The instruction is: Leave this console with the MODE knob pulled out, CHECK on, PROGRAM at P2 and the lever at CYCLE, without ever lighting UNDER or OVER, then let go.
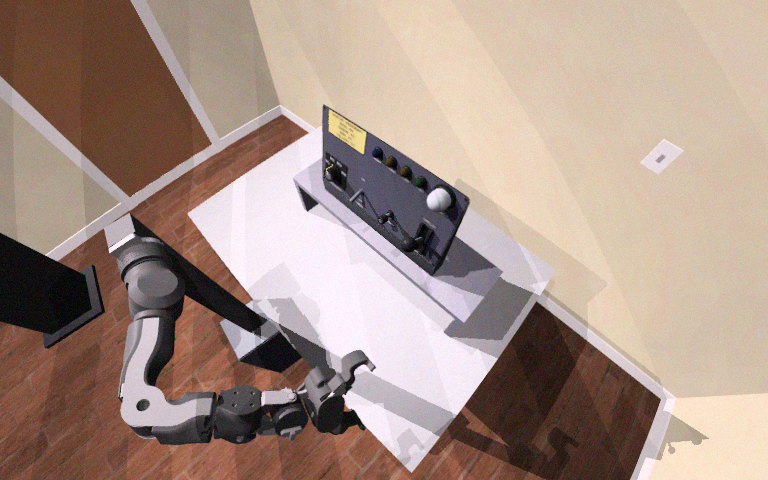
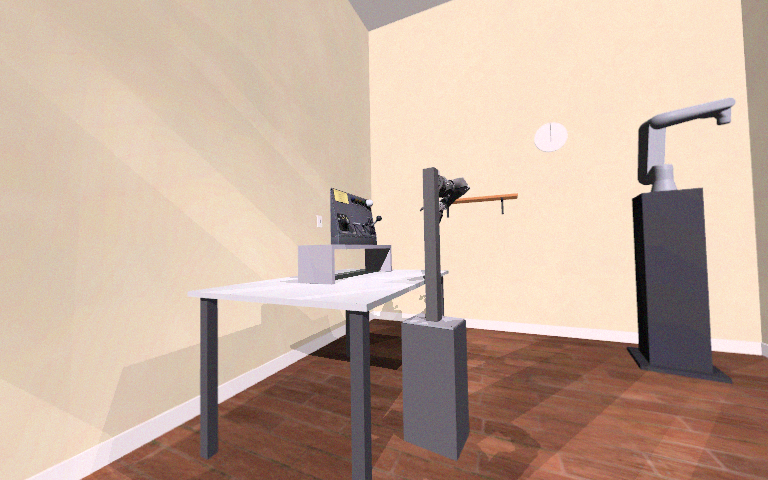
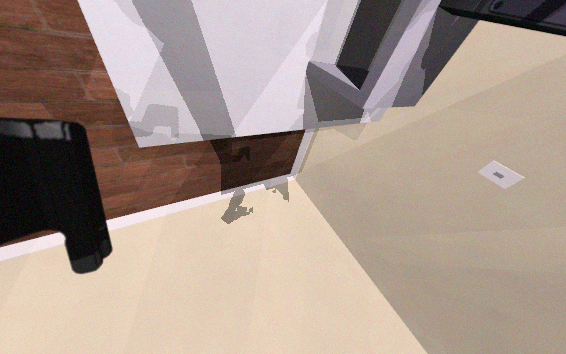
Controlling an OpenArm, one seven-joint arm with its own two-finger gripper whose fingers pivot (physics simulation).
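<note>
The dark console (image 1: 370,178) (image 2: 352,217) (image 3: 537,17) stands upright on a low riser. Its labels are too small to read. At its left is a dark knob (image 1: 334,172) with a yellow mark; right of it are a thin grey part (image 1: 357,195) and a small dark control (image 1: 387,217). A lever with a black ball (image 1: 408,243) stands out from a slot at the lower right. Blue (image 1: 377,152), two amber and green (image 1: 420,182) lamps look dark; a white dome (image 1: 438,199) sits right of them. My gripper (image 1: 367,394) is open and empty, well away from the console.
The riser (image 1: 481,283) (image 2: 316,263) stands on the white table (image 1: 237,226) (image 2: 249,288). A yellow note (image 1: 347,131) is on the panel's upper left. My arm's dark post (image 2: 432,254) stands beside the table. A second arm (image 2: 656,147) on a dark pedestal (image 2: 673,283) is farther off.
</note>
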